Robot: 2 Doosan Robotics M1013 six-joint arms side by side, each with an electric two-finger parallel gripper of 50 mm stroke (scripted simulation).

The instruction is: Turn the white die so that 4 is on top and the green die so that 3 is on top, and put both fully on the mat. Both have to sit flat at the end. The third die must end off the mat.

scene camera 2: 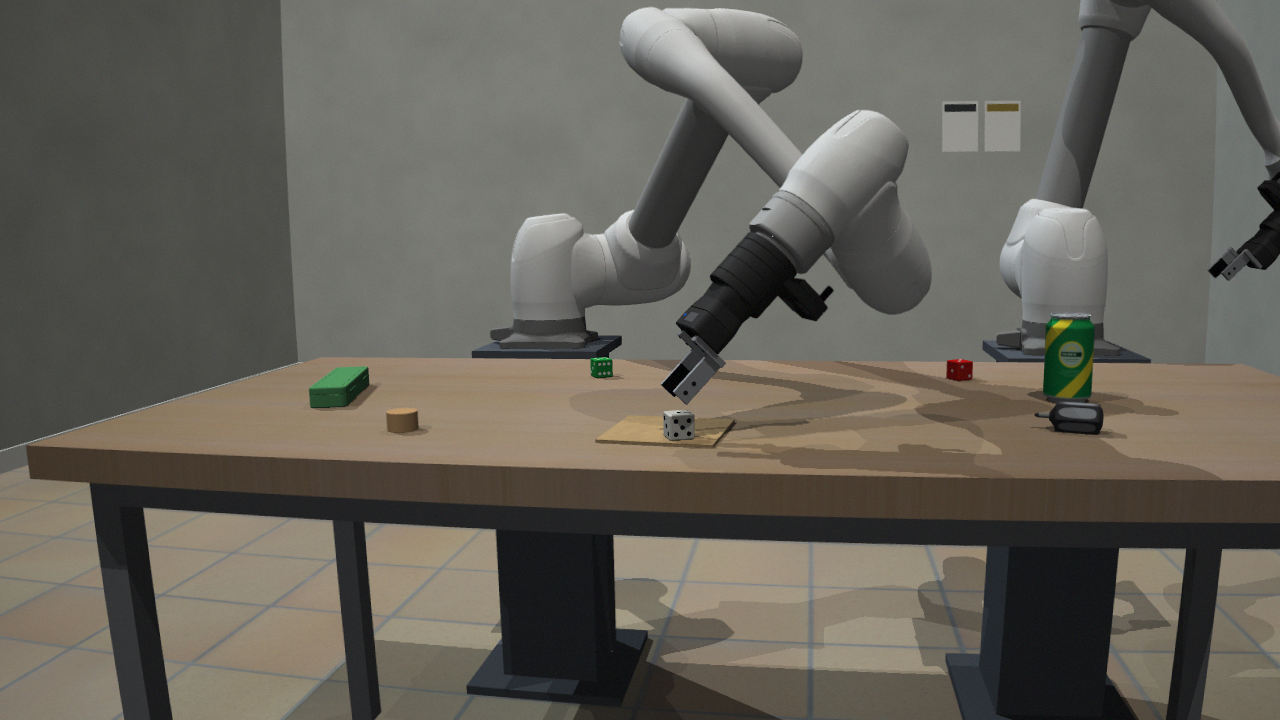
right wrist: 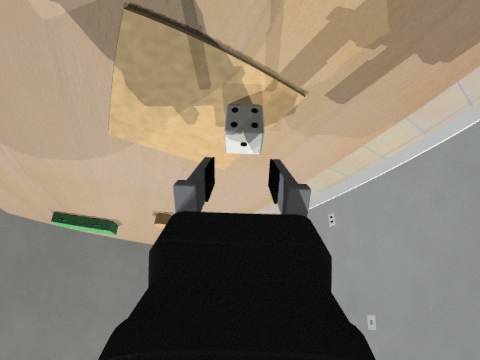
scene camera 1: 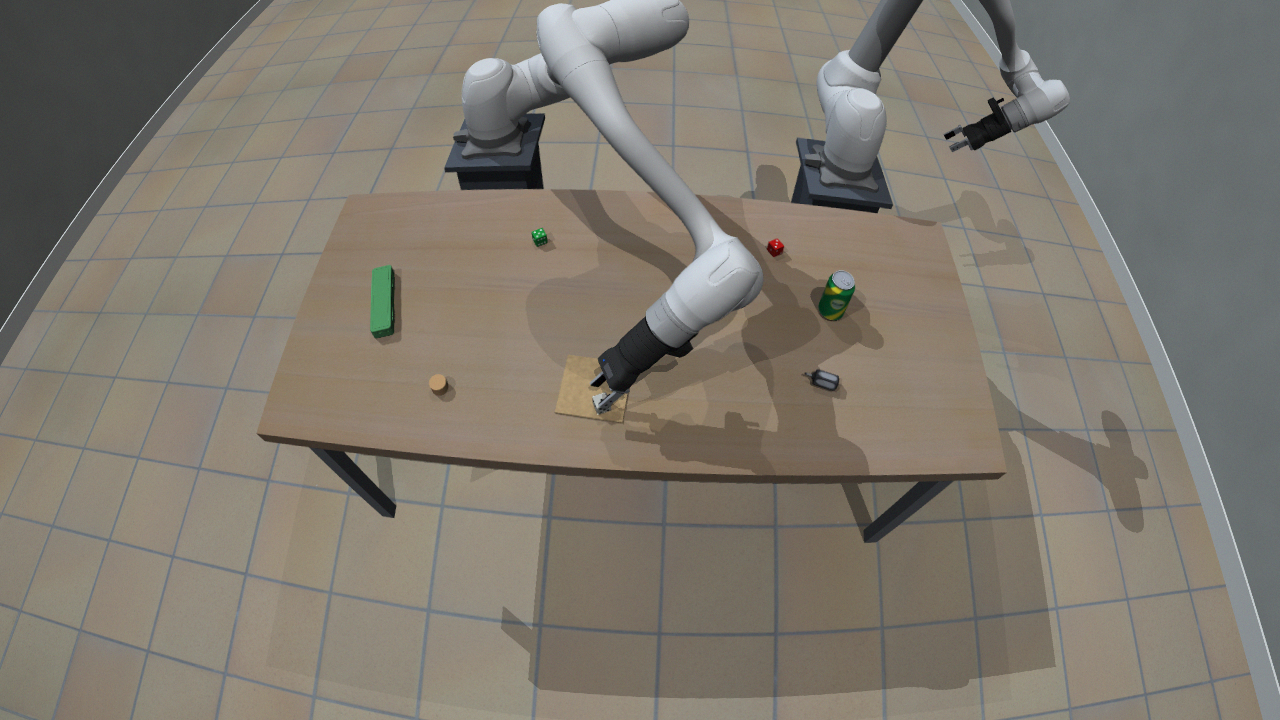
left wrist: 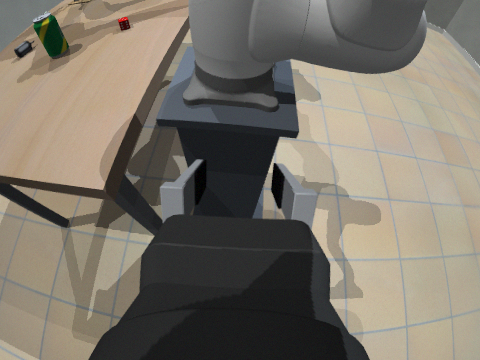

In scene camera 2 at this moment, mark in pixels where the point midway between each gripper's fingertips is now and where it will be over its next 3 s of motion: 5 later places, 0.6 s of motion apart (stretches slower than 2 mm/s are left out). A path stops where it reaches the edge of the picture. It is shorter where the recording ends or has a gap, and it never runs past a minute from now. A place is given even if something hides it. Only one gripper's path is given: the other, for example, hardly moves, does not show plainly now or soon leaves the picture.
My right gripper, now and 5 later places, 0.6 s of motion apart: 673, 394; 673, 417; 673, 427; 671, 399; 671, 372; 674, 370
